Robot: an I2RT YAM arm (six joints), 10 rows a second.
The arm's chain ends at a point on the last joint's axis. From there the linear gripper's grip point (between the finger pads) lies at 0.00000 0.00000 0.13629 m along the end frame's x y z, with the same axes.
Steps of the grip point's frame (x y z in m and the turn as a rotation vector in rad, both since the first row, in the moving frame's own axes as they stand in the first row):
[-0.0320, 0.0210, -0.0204, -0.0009, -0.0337, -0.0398]
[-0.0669, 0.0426, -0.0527, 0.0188, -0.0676, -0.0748]
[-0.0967, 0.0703, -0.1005, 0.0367, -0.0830, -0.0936]
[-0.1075, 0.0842, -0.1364, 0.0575, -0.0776, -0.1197]
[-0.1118, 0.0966, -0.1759, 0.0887, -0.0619, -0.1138]
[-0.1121, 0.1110, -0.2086, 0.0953, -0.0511, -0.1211]
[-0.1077, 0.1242, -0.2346, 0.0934, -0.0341, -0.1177]
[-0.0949, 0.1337, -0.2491, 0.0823, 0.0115, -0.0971]
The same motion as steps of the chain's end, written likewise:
[-0.0274, 0.0208, -0.0203, -0.0009, -0.0337, -0.0398]
[-0.0576, 0.0448, -0.0524, 0.0188, -0.0676, -0.0748]
[-0.0852, 0.0748, -0.0999, 0.0367, -0.0830, -0.0936]
[-0.0965, 0.0914, -0.1358, 0.0575, -0.0776, -0.1197]
[-0.1027, 0.1082, -0.1751, 0.0887, -0.0619, -0.1138]
[-0.1044, 0.1235, -0.2078, 0.0953, -0.0511, -0.1211]
[-0.1023, 0.1366, -0.2339, 0.0934, -0.0341, -0.1177]
[-0.0959, 0.1450, -0.2486, 0.0823, 0.0115, -0.0971]

